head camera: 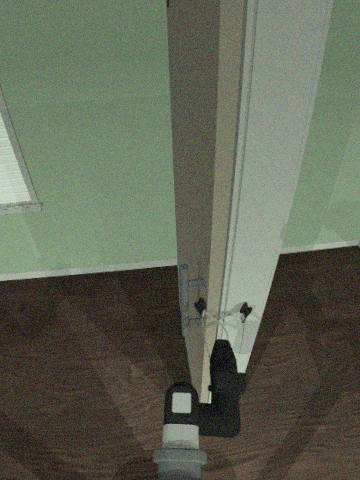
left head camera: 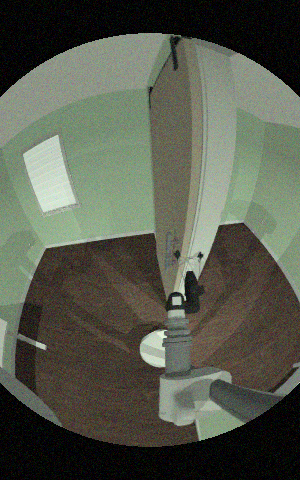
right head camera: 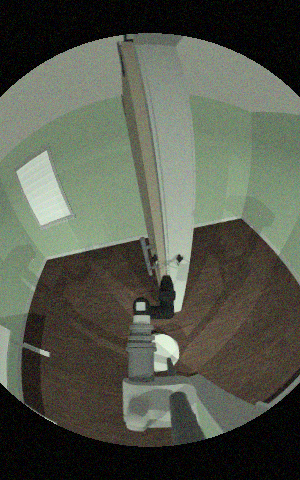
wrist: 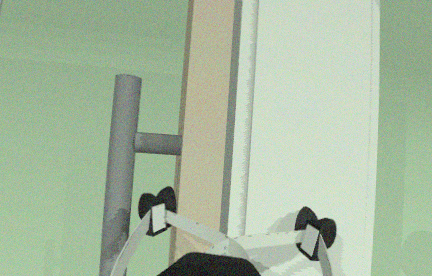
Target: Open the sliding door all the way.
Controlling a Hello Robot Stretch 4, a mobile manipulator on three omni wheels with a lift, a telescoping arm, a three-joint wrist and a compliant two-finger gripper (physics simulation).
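Pixels of known places: gripper, fingertip midpoint: (head camera: 222, 301) (left head camera: 188, 251) (right head camera: 166, 254) (wrist: 234, 213); robot's base, link origin: (left head camera: 160, 347) (right head camera: 158, 351).
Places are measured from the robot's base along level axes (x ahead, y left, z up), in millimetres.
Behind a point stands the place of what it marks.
Note:
The sliding door (head camera: 196, 150) @(x 633, y -70, z 1401 mm) (left head camera: 172, 150) @(x 657, y -67, z 1493 mm) (wrist: 207, 125) @(x 452, y -118, z 1083 mm) is seen nearly edge-on, with a brown face and tan edge. Its grey bar handle (head camera: 184, 300) @(x 480, y -35, z 1010 mm) (left head camera: 168, 250) @(x 480, y -39, z 1017 mm) (right head camera: 147, 257) @(x 483, y -43, z 995 mm) (wrist: 120, 150) @(x 480, y -38, z 1057 mm) stands off the left face on short posts. A white wall end or frame (head camera: 277, 125) @(x 470, y -213, z 1480 mm) (left head camera: 218, 125) @(x 467, y -200, z 1615 mm) (right head camera: 172, 150) @(x 468, y -200, z 1505 mm) (wrist: 310, 125) @(x 469, y -210, z 1091 mm) is right beside the door's edge. My gripper (head camera: 223, 308) @(x 477, y -148, z 1007 mm) (left head camera: 188, 255) @(x 477, y -148, z 1007 mm) (right head camera: 167, 259) @(x 477, y -148, z 1007 mm) (wrist: 234, 213) @(x 477, y -148, z 1007 mm) is open, at handle height. In the wrist view the left fingertip shows between the bar and the tan edge, the right one before the white surface. Contact cannot be told.
Green walls surround a dark wooden floor (head camera: 90, 400) @(x 558, y 575, z -33 mm) (left head camera: 100, 400) @(x -801, y 620, z -33 mm). A bright window (head camera: 11, 170) @(x 1714, y 1378, z 1096 mm) (left head camera: 50, 172) @(x 1682, y 1580, z 1440 mm) (right head camera: 44, 190) @(x 1681, y 1590, z 1380 mm) is in the wall on the left. A round white disc (left head camera: 151, 347) @(x -1, y 82, z 190 mm) (right head camera: 166, 350) @(x 5, y -92, z 185 mm) shows below my arm. A pale bar (left head camera: 32, 342) (right head camera: 37, 350) lies at the far left.

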